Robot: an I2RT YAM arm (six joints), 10 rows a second.
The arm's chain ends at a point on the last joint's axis. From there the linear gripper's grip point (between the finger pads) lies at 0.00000 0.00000 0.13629 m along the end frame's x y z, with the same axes.
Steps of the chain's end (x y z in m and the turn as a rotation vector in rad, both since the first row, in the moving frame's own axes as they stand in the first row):
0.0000 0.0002 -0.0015 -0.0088 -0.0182 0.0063
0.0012 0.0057 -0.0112 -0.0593 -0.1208 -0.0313
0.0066 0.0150 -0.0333 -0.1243 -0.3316 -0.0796
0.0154 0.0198 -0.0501 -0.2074 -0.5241 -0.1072
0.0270 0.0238 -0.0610 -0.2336 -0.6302 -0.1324
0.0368 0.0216 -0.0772 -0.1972 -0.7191 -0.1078
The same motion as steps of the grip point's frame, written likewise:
-0.0025 0.0014 -0.0015 -0.0088 -0.0182 0.0063
-0.0151 0.0140 -0.0124 -0.0593 -0.1208 -0.0313
-0.0369 0.0334 -0.0418 -0.1243 -0.3316 -0.0796
-0.0507 0.0503 -0.0712 -0.2074 -0.5241 -0.1072
-0.0503 0.0587 -0.0906 -0.2336 -0.6302 -0.1324
-0.0508 0.0510 -0.1133 -0.1972 -0.7191 -0.1078

